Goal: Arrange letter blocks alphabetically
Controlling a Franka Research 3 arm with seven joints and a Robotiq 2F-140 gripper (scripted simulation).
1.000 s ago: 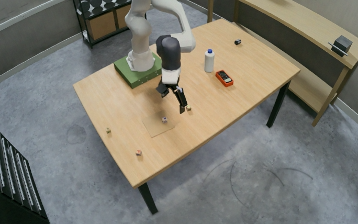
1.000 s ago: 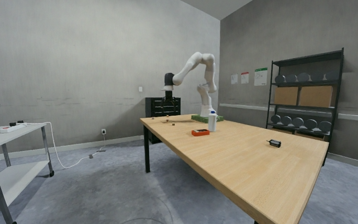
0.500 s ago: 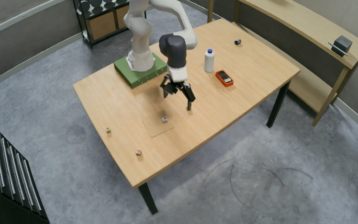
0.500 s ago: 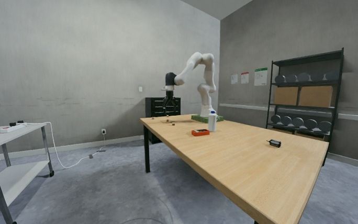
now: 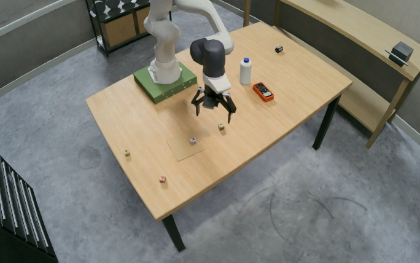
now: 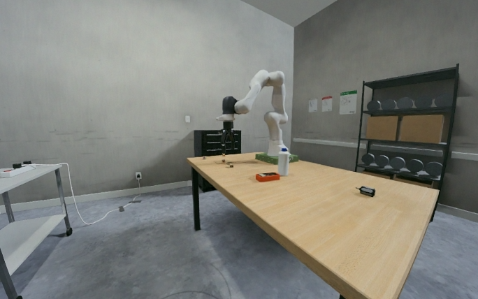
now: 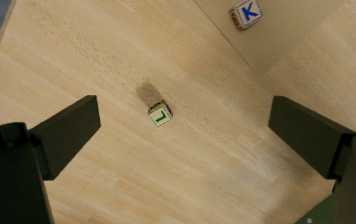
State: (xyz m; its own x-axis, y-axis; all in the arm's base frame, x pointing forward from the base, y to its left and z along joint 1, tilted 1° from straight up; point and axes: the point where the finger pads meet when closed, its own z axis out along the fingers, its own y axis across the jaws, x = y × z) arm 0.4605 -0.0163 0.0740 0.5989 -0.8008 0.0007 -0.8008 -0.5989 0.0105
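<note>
Right now the block is 110 mm below my hand and 50 mm to the left of it. Round my hand: white bottle: 370 mm to the left, 200 mm behind, 40 mm below; then tan mat: 150 mm to the right, 120 mm below, 20 mm behind; then orange meter: 390 mm to the left, 110 mm below, 60 mm behind.
</note>
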